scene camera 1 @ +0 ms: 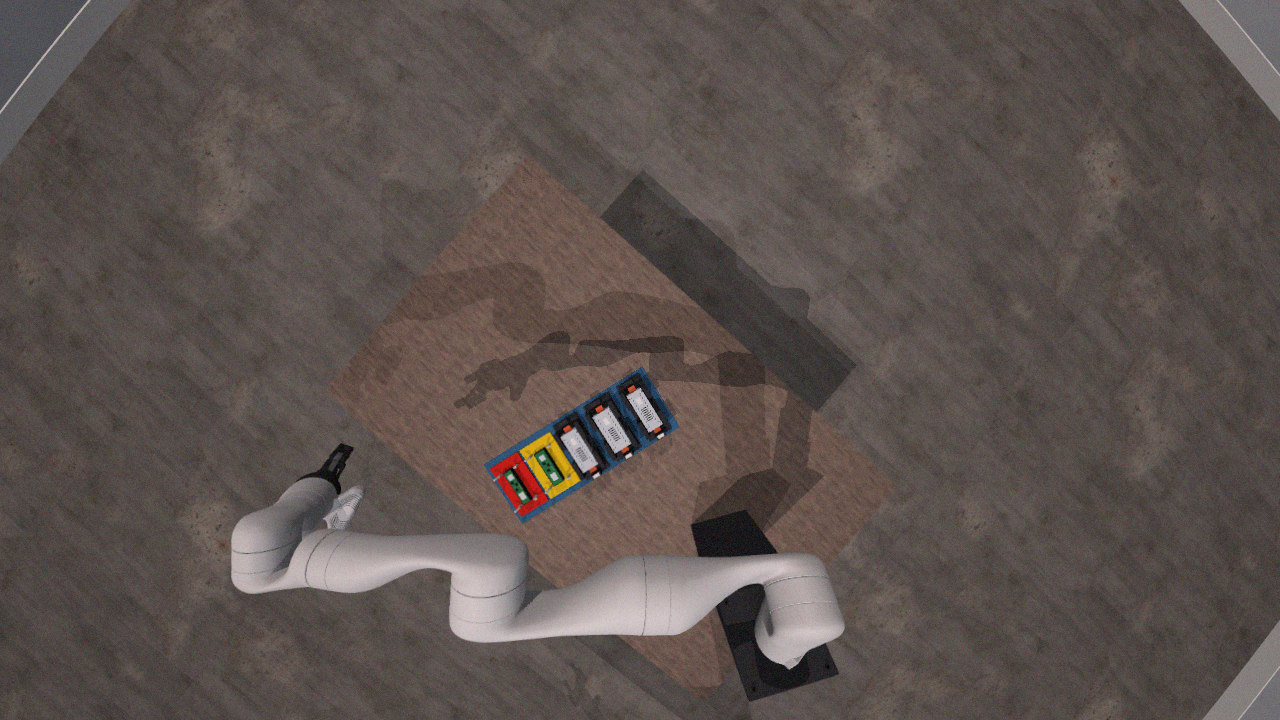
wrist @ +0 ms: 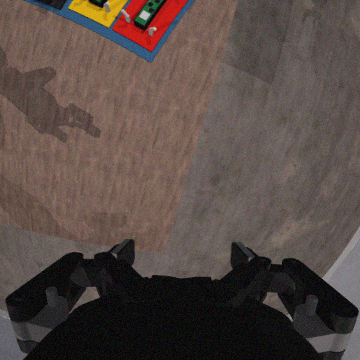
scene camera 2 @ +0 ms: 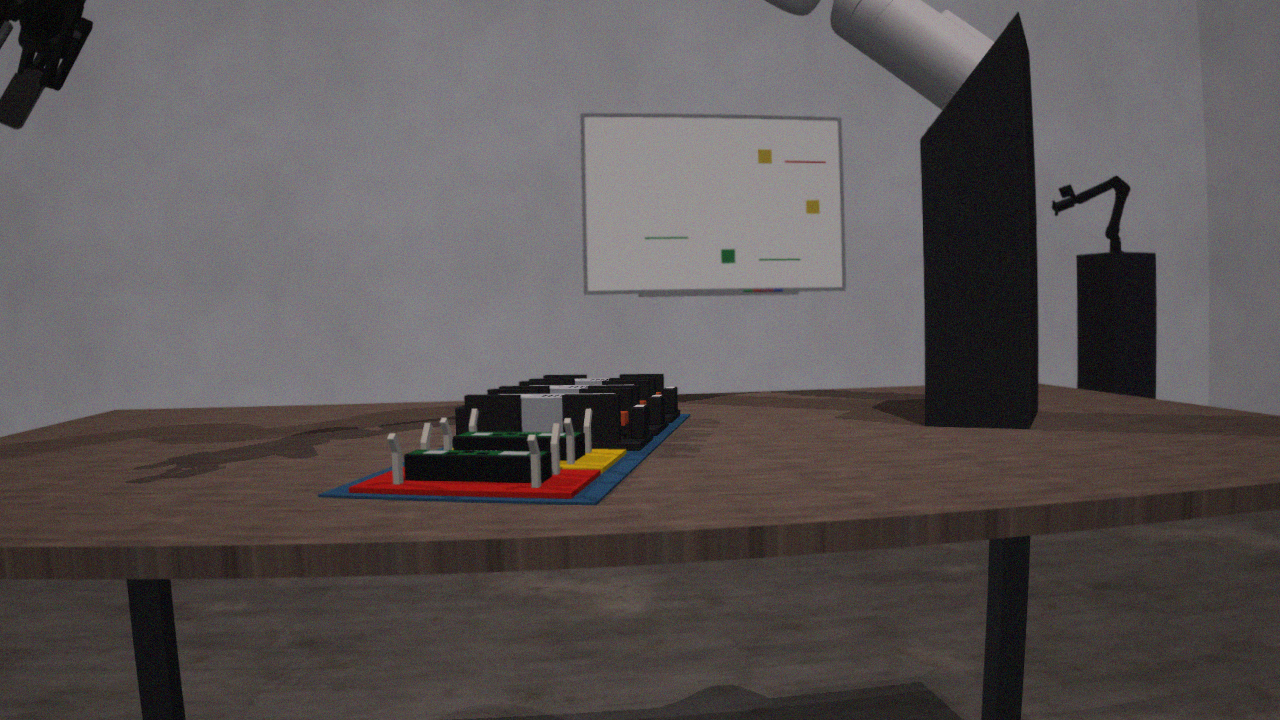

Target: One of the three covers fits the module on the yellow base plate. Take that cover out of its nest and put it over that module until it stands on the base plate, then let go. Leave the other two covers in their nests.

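Where they show: gripper, fingertip midpoint: point(scene camera 1: 334, 470) point(wrist: 182, 251); arm's base, link origin: point(scene camera 2: 981, 90).
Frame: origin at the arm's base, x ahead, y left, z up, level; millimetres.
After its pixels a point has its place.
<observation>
Three black covers with pale tops, point(scene camera 1: 580, 448) @(x 515, y 18, z -333 mm) point(scene camera 1: 612, 428) @(x 474, y -80, z -334 mm) point(scene camera 1: 644, 409) @(x 432, y -175, z -334 mm) in scene camera 1, sit in their nests in a row on the blue board point(scene camera 1: 672, 426) @(x 329, y -177, z -382 mm) point(scene camera 2: 613, 483) @(x 498, y 254, z -382 mm) point(wrist: 148, 56) @(x 705, y 232, z -382 mm). The yellow base plate point(scene camera 1: 563, 487) @(x 486, y 156, z -378 mm) point(scene camera 2: 601, 459) @(x 489, y 161, z -378 mm) point(wrist: 95, 17) @(x 635, y 110, z -378 mm) is beside the nearest cover's nest and carries a green module point(scene camera 1: 547, 466) @(x 560, y 123, z -357 mm) with pale posts around it. My gripper point(scene camera 1: 344, 450) @(x 929, y 294, z -98 mm) point(wrist: 182, 251) @(x 929, y 294, z -98 mm) is open and empty, off the table's left edge in scene camera 1 and high above table level. In scene camera 2 it is partly cut off at the top left.
A red base plate point(scene camera 1: 534, 494) @(x 544, y 223, z -378 mm) point(scene camera 2: 572, 488) @(x 534, y 285, z -378 mm) point(wrist: 150, 42) @(x 676, y 232, z -378 mm) with another green module point(scene camera 1: 517, 484) @(x 601, y 217, z -358 mm) point(scene camera 2: 478, 464) @(x 597, y 239, z -365 mm) point(wrist: 148, 13) @(x 624, y 219, z -358 mm) lies at the board's end, beside the yellow plate. A tall black pedestal point(scene camera 2: 980, 268) @(x 59, y 74, z -213 mm) stands on the table at the arm's base. My arm point(scene camera 1: 581, 591) @(x 436, y 2, z 209 mm) stretches along the table's lower-left side.
</observation>
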